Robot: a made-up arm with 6 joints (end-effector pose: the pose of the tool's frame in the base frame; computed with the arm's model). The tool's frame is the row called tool.
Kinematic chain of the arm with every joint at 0, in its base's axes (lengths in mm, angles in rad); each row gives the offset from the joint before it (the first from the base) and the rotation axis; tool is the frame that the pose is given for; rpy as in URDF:
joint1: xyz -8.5 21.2 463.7 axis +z
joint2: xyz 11.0 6.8 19.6 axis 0 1 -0.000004
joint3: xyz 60.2 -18.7 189.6 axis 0 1 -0.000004
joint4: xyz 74.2 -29.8 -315.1 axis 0 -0.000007 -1
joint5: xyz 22.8 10.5 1.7 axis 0 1 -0.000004
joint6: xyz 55.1 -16.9 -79.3 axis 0 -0.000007 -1
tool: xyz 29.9 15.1 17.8 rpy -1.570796 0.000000 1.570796
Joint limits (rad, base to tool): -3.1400..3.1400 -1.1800..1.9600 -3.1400..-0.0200 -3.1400..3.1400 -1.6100..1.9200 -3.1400..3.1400
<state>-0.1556 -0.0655 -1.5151 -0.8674 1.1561 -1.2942</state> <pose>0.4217 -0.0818 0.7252 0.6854 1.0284 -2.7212</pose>
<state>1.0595 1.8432 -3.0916 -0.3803 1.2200 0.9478</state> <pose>0.3384 0.5084 0.3160 -1.4559 -1.5433 1.3480</pose>
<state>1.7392 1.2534 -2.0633 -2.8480 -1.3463 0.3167</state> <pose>-0.0596 0.3862 0.3021 -2.1367 0.3501 -0.1345</pose>
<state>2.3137 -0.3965 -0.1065 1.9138 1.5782 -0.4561</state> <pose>-0.1852 0.2307 0.3927 1.0119 -0.4244 1.7632</pose>
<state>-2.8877 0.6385 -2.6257 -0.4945 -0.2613 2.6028</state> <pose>-0.4449 -0.0540 0.8896 1.3209 -0.1194 1.3597</pose>
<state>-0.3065 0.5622 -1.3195 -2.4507 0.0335 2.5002</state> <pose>0.4358 -0.0930 0.3729 -1.9873 -1.3927 0.5558</pose>
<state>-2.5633 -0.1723 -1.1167 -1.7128 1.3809 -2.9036</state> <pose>-0.3807 -0.1349 0.6730 0.7068 -1.5078 0.5447</pose>
